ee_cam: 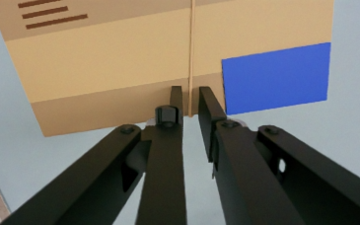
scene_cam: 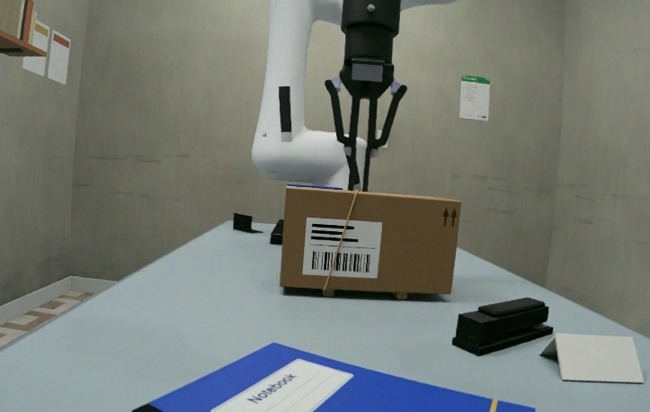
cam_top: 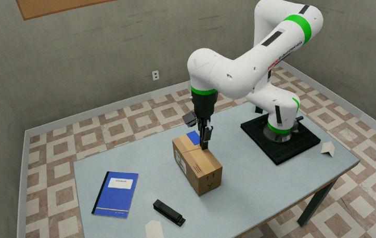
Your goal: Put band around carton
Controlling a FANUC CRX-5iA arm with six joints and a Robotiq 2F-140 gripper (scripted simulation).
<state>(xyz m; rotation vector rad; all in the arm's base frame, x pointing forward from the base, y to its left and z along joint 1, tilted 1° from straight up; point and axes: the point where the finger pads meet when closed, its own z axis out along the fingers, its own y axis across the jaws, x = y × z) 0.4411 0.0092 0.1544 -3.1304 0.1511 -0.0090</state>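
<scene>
Now: hand 7 cm to the left of the blue corner guard and 4 cm above it. The rest, counted from my hand: blue notebook (42 cm ahead, 3 cm to the right, 17 cm below); then black bracket (49 cm behind, 25 cm to the right, 16 cm below).
</scene>
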